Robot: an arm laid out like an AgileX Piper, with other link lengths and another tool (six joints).
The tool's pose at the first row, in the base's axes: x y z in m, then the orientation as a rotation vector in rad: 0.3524, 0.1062, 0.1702, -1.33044, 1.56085, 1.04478
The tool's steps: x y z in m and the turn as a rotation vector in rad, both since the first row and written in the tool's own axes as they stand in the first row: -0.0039, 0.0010, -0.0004, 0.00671, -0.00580, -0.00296; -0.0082, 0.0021, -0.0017, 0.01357, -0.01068, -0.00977; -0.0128, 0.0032, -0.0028, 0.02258, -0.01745, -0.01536; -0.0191, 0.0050, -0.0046, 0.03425, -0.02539, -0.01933; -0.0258, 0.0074, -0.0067, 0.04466, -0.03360, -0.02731; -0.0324, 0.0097, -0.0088, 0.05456, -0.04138, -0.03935; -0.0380, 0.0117, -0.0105, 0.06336, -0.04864, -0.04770; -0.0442, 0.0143, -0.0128, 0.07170, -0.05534, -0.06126; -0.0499, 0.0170, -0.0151, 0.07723, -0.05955, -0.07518; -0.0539, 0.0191, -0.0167, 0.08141, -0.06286, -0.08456; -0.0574, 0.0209, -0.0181, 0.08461, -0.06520, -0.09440; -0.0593, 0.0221, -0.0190, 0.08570, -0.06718, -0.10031; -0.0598, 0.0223, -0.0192, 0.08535, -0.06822, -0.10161; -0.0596, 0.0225, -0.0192, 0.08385, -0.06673, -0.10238; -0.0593, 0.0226, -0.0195, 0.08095, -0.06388, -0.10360
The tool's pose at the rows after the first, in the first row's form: 0.3518, 0.1072, 0.1741, -1.32370, 1.55638, 1.03986; 0.3511, 0.1074, 0.1787, -1.32002, 1.54951, 1.03198; 0.3505, 0.1079, 0.1834, -1.31275, 1.54293, 1.02388; 0.3492, 0.1084, 0.1901, -1.30180, 1.53765, 1.01498; 0.3475, 0.1088, 0.1973, -1.29411, 1.52850, 1.00493; 0.3458, 0.1091, 0.2044, -1.28963, 1.51621, 0.99267; 0.3443, 0.1094, 0.2104, -1.28389, 1.50693, 0.98339; 0.3422, 0.1095, 0.2172, -1.28211, 1.49371, 0.97111; 0.3400, 0.1094, 0.2235, -1.28414, 1.48112, 0.95988; 0.3383, 0.1094, 0.2280, -1.28482, 1.47244, 0.95215; 0.3368, 0.1093, 0.2319, -1.28710, 1.46378, 0.94453; 0.3358, 0.1092, 0.2341, -1.28861, 1.45790, 0.94098; 0.3356, 0.1092, 0.2346, -1.28891, 1.45599, 0.94103; 0.3354, 0.1091, 0.2345, -1.29144, 1.45597, 0.94114; 0.3352, 0.1088, 0.2343, -1.29613, 1.45613, 0.94153
